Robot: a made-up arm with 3 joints. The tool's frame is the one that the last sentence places.
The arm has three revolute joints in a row. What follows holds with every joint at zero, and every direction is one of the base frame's. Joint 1 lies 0.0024 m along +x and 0.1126 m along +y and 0.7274 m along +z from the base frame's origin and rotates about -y. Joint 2 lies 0.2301 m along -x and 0.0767 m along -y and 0.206 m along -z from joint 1 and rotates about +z. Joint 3 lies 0.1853 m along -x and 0.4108 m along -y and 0.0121 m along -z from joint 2 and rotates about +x. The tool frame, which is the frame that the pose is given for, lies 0.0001 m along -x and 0.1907 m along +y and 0.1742 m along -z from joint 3; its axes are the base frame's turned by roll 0.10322, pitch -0.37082 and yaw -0.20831 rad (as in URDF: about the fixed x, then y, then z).
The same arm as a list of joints. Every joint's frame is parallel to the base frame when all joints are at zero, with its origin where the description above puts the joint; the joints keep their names.
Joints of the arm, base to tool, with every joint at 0 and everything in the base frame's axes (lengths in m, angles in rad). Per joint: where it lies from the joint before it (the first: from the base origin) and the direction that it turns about. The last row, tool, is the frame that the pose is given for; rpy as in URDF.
joint 1: axis 0 -1 0 origin 0.0024 0.1126 0.7274
joint 2: axis 0 0 1 origin -0.2301 -0.0767 -0.2060
joint 3: axis 1 0 0 origin -0.1853 -0.4108 -0.0121
tool: origin -0.0001 0.1907 -0.1742 rpy 0.1032 -0.3708 -0.2083

